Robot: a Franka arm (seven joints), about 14 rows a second.
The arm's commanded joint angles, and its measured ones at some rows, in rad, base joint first. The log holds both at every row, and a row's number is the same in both.
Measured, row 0:
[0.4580 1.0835 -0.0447 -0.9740 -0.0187 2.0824 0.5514]
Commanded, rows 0 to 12:
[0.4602 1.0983 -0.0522 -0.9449 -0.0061 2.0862 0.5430]
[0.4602 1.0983 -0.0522 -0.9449 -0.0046 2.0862 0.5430]
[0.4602 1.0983 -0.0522 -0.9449 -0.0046 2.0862 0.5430]
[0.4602 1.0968 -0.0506 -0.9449 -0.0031 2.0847 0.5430]
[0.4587 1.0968 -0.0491 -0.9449 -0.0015 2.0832 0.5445]
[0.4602 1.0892 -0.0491 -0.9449 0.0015 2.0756 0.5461]
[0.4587 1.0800 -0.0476 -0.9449 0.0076 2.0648 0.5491]
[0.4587 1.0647 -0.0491 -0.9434 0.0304 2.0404 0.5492]
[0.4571 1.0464 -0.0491 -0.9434 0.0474 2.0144 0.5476]
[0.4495 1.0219 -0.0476 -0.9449 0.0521 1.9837 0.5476]
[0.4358 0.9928 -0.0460 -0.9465 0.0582 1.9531 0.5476]
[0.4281 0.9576 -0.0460 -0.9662 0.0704 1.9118 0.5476]
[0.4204 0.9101 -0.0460 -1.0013 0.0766 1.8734 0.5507]
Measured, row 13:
[0.4390 1.0106 -0.0458 -0.9351 0.0431 1.9460 0.5520]
